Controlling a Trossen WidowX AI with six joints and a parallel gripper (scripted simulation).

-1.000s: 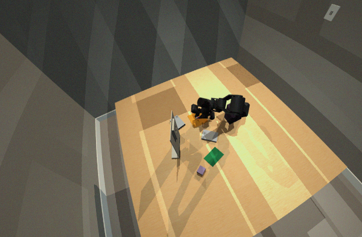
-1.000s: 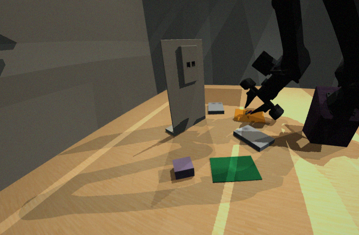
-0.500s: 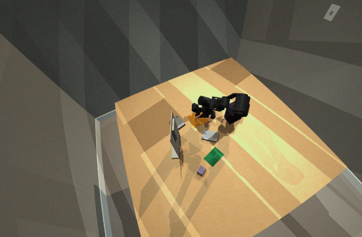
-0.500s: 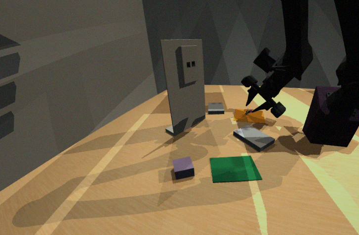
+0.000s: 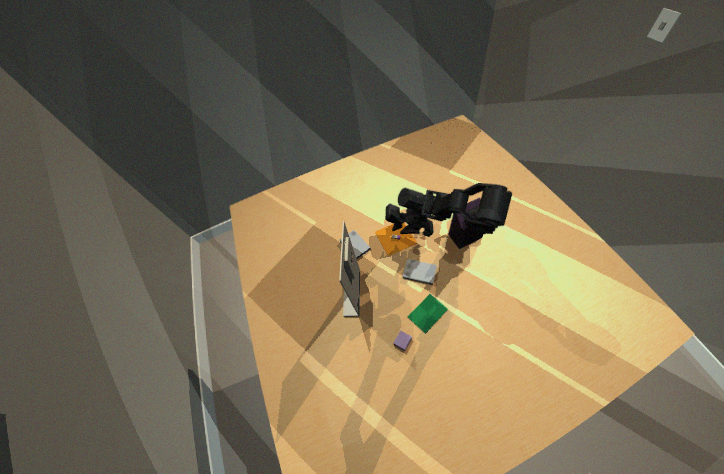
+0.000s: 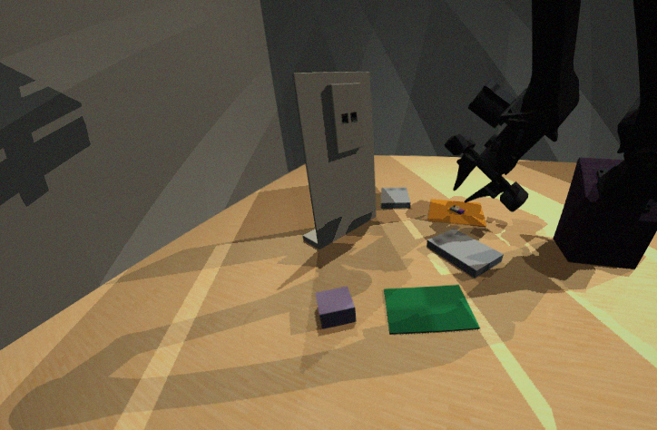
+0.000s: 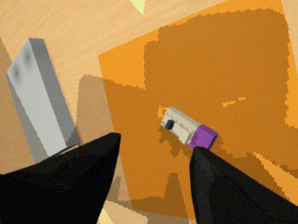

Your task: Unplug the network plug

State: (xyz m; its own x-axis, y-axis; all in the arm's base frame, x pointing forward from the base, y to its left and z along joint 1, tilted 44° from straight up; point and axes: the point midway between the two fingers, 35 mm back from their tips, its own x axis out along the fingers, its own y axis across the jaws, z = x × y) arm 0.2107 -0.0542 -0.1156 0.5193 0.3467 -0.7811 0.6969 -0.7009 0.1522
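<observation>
The network plug lies 30 mm below my gripper tip. Also, from my gripper tip: green square: 300 mm to the left, 50 mm ahead, 40 mm below; then grey upright panel: 220 mm ahead, 120 mm to the left, 100 mm above; then orange square: 40 mm below.
</observation>
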